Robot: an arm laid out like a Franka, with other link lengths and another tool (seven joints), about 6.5 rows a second.
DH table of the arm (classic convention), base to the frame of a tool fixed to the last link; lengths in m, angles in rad. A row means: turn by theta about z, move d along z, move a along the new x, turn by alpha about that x. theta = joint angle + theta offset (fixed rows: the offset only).
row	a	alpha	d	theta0
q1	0	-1.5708	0.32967	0
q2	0	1.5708	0	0
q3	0.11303	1.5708	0.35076	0
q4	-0.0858	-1.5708	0	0
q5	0	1.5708	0.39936	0
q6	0.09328	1.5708	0	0
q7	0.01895	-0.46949	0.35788	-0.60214
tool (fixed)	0	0	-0.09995	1.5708
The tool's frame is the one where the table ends.
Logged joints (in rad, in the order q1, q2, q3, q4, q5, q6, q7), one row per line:
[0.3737, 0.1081, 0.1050, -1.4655, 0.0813, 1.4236, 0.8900]
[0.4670, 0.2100, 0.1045, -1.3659, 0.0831, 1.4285, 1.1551]
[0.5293, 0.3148, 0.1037, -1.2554, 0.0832, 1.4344, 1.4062]
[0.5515, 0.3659, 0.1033, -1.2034, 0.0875, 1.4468, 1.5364]
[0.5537, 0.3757, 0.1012, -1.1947, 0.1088, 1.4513, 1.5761]
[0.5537, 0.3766, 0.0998, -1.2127, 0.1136, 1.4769, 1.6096]
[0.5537, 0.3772, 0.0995, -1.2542, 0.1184, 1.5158, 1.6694]
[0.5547, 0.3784, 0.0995, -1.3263, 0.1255, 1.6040, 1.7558]
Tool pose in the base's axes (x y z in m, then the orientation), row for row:
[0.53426, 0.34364, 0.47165, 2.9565, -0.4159, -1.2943]
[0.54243, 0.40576, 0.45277, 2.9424, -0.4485, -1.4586]
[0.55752, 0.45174, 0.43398, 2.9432, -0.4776, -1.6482]
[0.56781, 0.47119, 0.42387, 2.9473, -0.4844, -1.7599]
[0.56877, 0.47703, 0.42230, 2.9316, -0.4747, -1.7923]
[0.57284, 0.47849, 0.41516, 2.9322, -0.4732, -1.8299]
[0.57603, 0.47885, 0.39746, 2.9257, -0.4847, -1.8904]
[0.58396, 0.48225, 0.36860, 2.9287, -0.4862, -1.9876]
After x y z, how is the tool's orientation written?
As angles about the fixed x, y, z axes (roll, pitch, yaw), in radians.
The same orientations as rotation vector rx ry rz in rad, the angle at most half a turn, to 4 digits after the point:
[2.1451, -1.6881, 0.3067]
[1.9602, -1.8337, 0.2777]
[1.7520, -1.9876, 0.2445]
[1.6326, -2.0744, 0.2172]
[1.5946, -2.1012, 0.1814]
[1.5551, -2.1305, 0.1681]
[1.4781, -2.1661, 0.1492]
[1.3702, -2.2323, 0.1198]

